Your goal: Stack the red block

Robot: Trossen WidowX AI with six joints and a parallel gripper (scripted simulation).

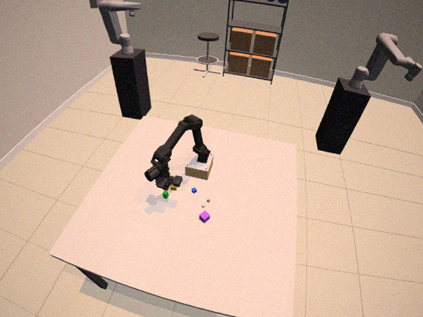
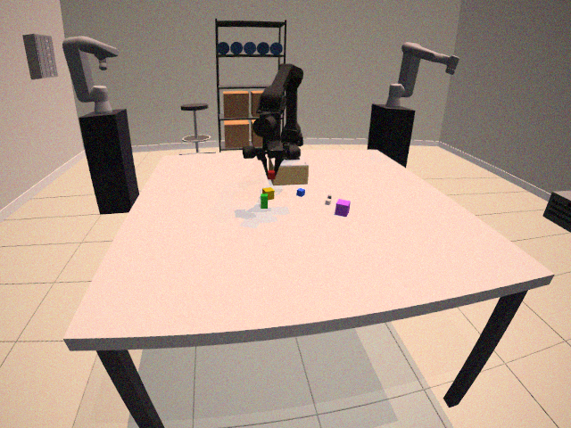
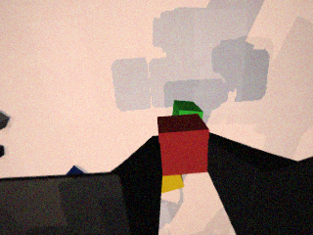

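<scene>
Now: the yellow block 100 mm behind my gripper tip, 10 mm to the left of it and 110 mm below it. From my gripper tip the other things lie so: red block: right at my gripper tip; then blue block: 110 mm behind, 130 mm to the left, 110 mm below; then purple cube: 70 mm ahead, 240 mm to the left, 100 mm below.
</scene>
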